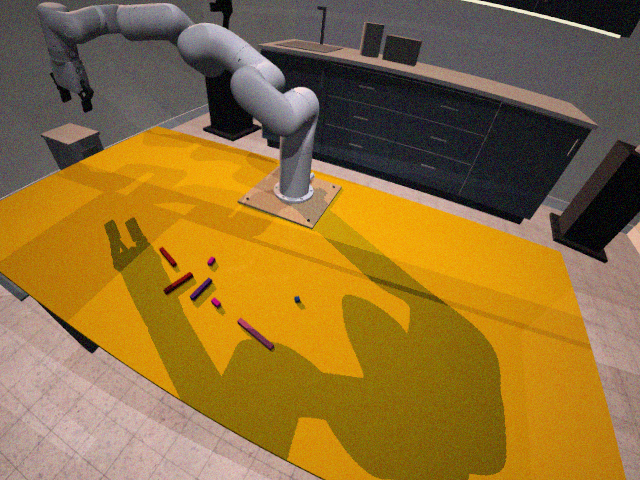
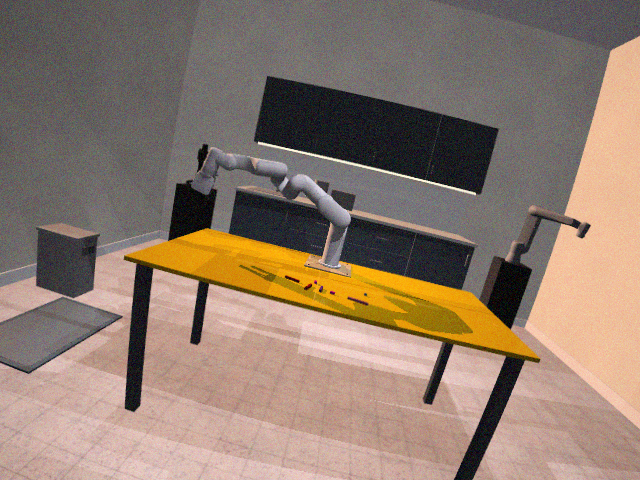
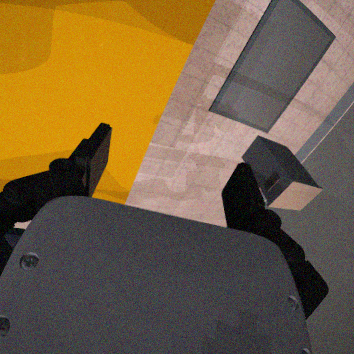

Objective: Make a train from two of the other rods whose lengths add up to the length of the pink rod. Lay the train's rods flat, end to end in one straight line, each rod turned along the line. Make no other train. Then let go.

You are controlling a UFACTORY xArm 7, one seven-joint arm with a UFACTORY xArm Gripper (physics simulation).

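Seen in the pictures: gripper, fingertip midpoint: [image 1: 77, 105] [image 2: 195, 202] [image 3: 171, 160]; arm's base at its link origin: [image 1: 293, 191] [image 2: 329, 264].
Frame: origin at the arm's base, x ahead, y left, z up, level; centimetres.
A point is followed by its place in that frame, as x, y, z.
The pink rod [image 1: 255, 334] @[44.7, 22.1, 0.2] [image 2: 357, 300] @[44.8, 21.5, 0.0] lies flat, nearest the front edge. A purple rod [image 1: 201, 289] @[43.2, 5.8, 0.1] [image 2: 320, 288] @[44.2, 5.2, 0.3] lies between a dark red rod [image 1: 178, 283] @[45.1, 0.5, 0.1] [image 2: 308, 286] @[45.3, 0.2, 0.0] and a short magenta rod [image 1: 216, 302] @[43.8, 10.8, 0.3] [image 2: 332, 292] @[44.1, 10.6, 0.0]. A second red rod [image 1: 168, 256] @[41.3, -7.8, 0.2] [image 2: 292, 278] @[41.7, -8.2, 0.1] lies farther back left, turned another way. Another short magenta rod [image 1: 211, 261] @[36.2, 1.5, 0.1] [image 2: 315, 282] @[36.9, 1.3, -0.2] lies behind the purple one. A tiny blue rod [image 1: 297, 299] @[33.2, 24.1, 0.2] [image 2: 365, 294] @[33.2, 23.8, -0.2] lies apart to the right. The rods lie apart from one another. My gripper [image 1: 75, 102] @[25.7, -71.5, 18.9] [image 3: 171, 160] @[25.7, -71.5, 18.9] is open and empty, high above the table's left end, far from the rods.
The yellow table [image 1: 444, 227] @[-15.1, 46.3, -0.7] [image 2: 206, 242] @[23.4, -62.6, -0.7] [image 3: 115, 75] @[22.9, -68.1, -0.8] carries my arm's base plate [image 1: 263, 204] @[11.1, -3.2, 0.0] [image 2: 312, 263] @[7.8, -7.8, 0.1] behind the rods. A grey cabinet [image 1: 72, 135] [image 2: 66, 260] [image 3: 272, 165] stands on the floor beyond the left end. The arm's shadow falls over part of the table.
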